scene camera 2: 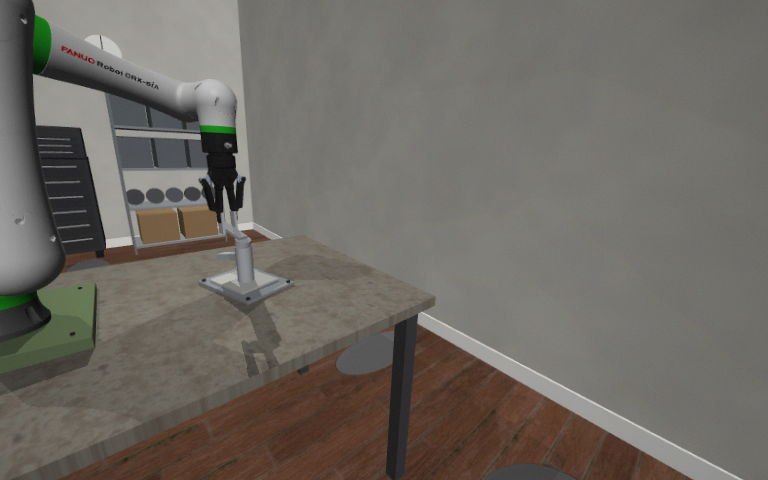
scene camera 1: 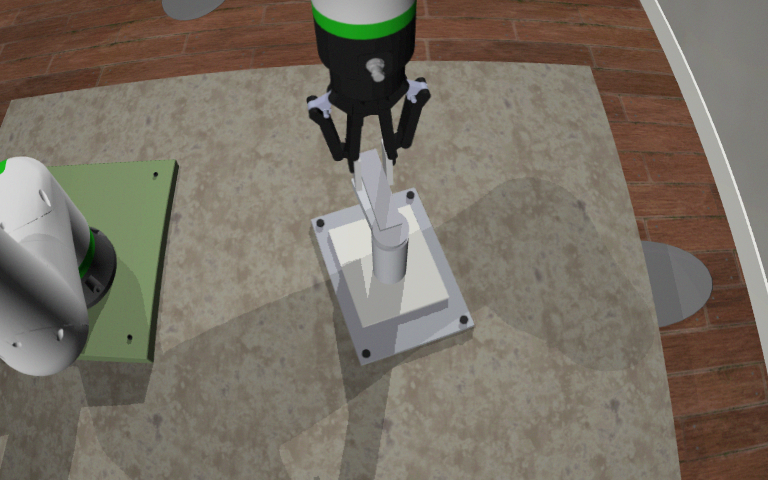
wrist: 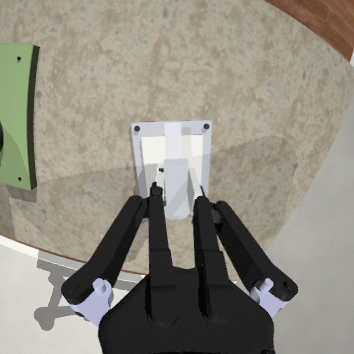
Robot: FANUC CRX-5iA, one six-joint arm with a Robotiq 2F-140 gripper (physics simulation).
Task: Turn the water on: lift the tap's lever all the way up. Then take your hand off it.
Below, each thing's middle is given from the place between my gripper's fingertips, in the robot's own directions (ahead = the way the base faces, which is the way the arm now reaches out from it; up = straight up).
The flat lever point(wrist: 175, 202) is 10 mm ahead of my hand, 30 mm to the right of it and 10 mm below it. From my hand the other things lie so: base plate point(scene camera 1: 447, 317) 10 mm ahead, 70 mm to the right, 150 mm below.
